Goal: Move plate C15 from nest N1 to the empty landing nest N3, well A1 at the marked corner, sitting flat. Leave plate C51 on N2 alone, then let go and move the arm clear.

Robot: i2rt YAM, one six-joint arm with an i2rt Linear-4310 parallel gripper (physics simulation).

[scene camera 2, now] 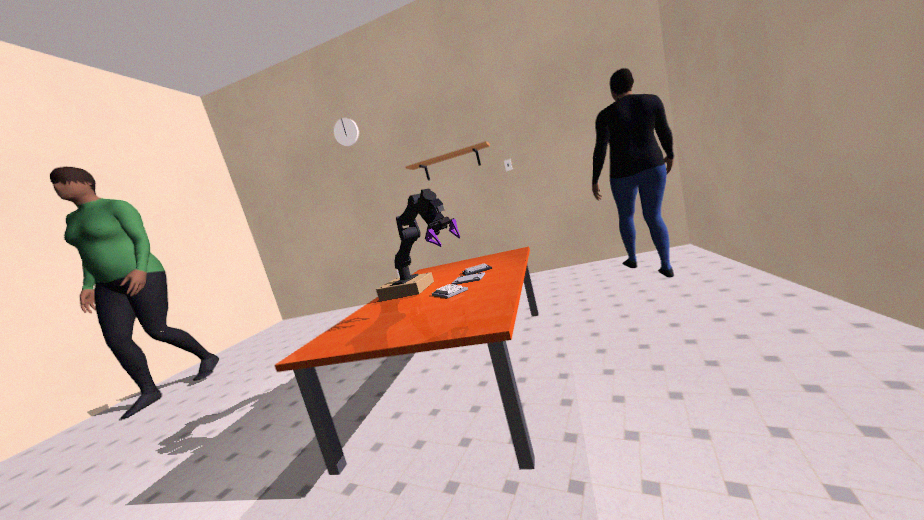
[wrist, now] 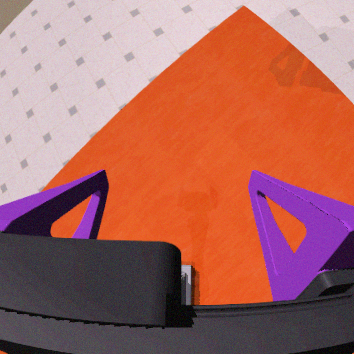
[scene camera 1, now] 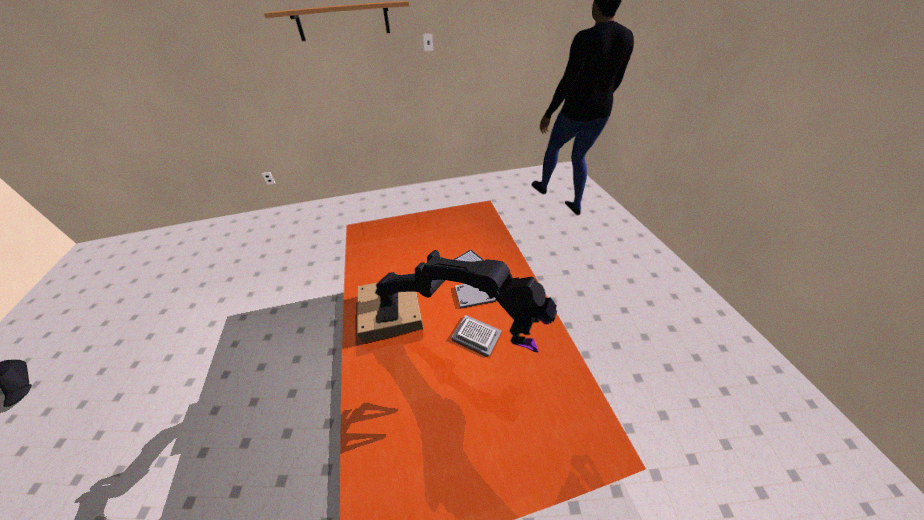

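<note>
My gripper [scene camera 1: 539, 338] [scene camera 2: 450, 241] [wrist: 178, 177] is open and empty, its purple fingers wide apart, high above the table and beyond the nests on the side away from the arm base. A white plate [scene camera 1: 477, 331] [scene camera 2: 449, 289] sits in the front grey nest [scene camera 1: 489, 351]. The middle nest [scene camera 1: 470, 297] [scene camera 2: 470, 278] shows a bare grey top with dark corner marks and no plate. Another plate [scene camera 1: 468, 256] [scene camera 2: 477, 267] sits in the back nest, partly hidden by the arm in scene camera 1. A sliver of a grey nest [wrist: 187, 286] shows beside the gripper body. Plate labels are unreadable.
The arm base stands on a tan block [scene camera 1: 389, 326] [scene camera 2: 404, 288] on the orange table [scene camera 1: 413, 375] [scene camera 2: 478, 316]. A person in black [scene camera 1: 594, 71] [scene camera 2: 636, 135] stands beyond the table. A person in green [scene camera 2: 106, 239] stands at the left.
</note>
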